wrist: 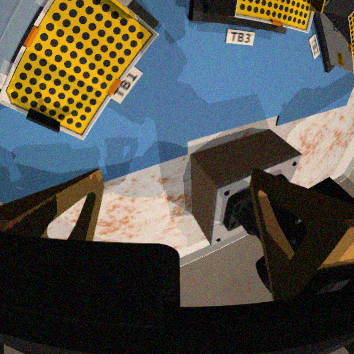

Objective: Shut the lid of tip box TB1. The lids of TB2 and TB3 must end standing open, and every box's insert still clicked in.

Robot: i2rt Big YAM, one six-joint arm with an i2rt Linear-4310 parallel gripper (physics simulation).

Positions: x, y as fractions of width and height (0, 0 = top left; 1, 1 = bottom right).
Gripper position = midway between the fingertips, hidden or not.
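Note:
Looking at the scene, I see a yellow insert (0.18, 0.22), and I see my own gripper (0.50, 0.50) as well.

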